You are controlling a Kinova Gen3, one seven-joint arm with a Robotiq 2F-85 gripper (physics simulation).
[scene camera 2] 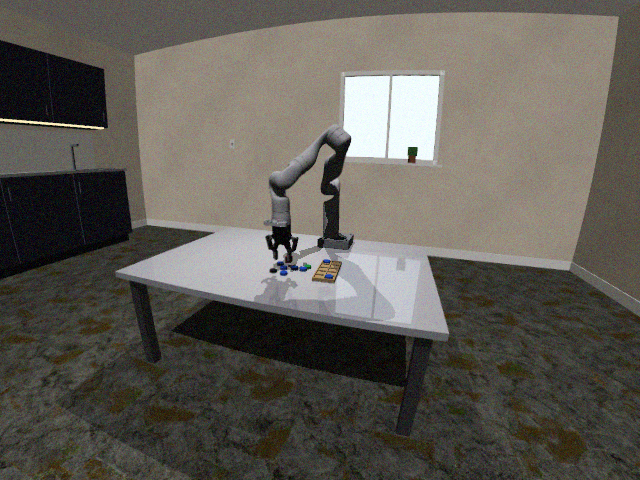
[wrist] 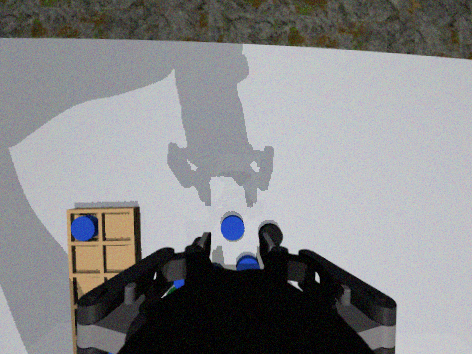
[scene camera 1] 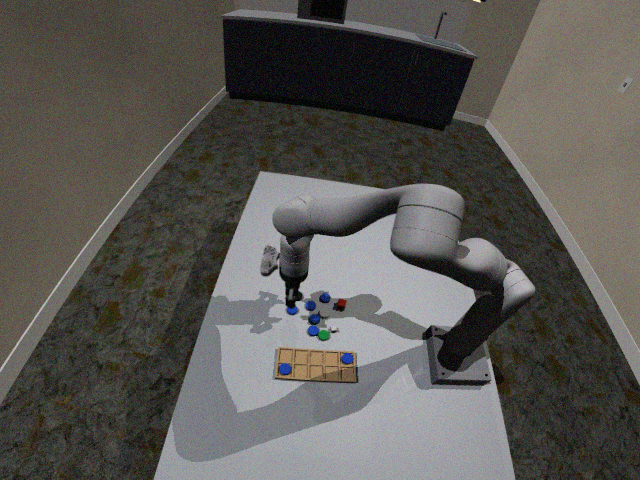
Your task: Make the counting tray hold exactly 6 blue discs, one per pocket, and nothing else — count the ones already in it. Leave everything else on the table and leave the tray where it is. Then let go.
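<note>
The wooden counting tray (scene camera 1: 320, 381) (scene camera 2: 323, 280) (wrist: 102, 244) has ten pockets in two rows. One blue disc (scene camera 1: 284, 368) (scene camera 2: 328, 276) (wrist: 84, 228) sits in its near-left pocket in scene camera 1, another blue disc (scene camera 1: 347, 358) (scene camera 2: 326, 261) in the far-right pocket. Several blue discs lie loose on the table, among them one (scene camera 1: 313, 330) (scene camera 2: 303, 268) nearest the tray. My gripper (scene camera 1: 292, 304) (scene camera 2: 282, 257) (wrist: 235, 242) is open and empty, above the outermost loose blue disc (scene camera 1: 292, 311) (scene camera 2: 283, 272) (wrist: 232, 227), which shows between the fingertips in the wrist view.
A black disc (scene camera 2: 273, 270) (wrist: 273, 231) lies close beside one finger. Another blue disc (scene camera 1: 310, 305) (wrist: 247, 262) is near. A green disc (scene camera 1: 323, 335) (scene camera 2: 307, 266) touches or nearly touches a blue one. A red cube (scene camera 1: 341, 304) lies beyond the discs. A pale disc (scene camera 1: 324, 313) lies among them.
</note>
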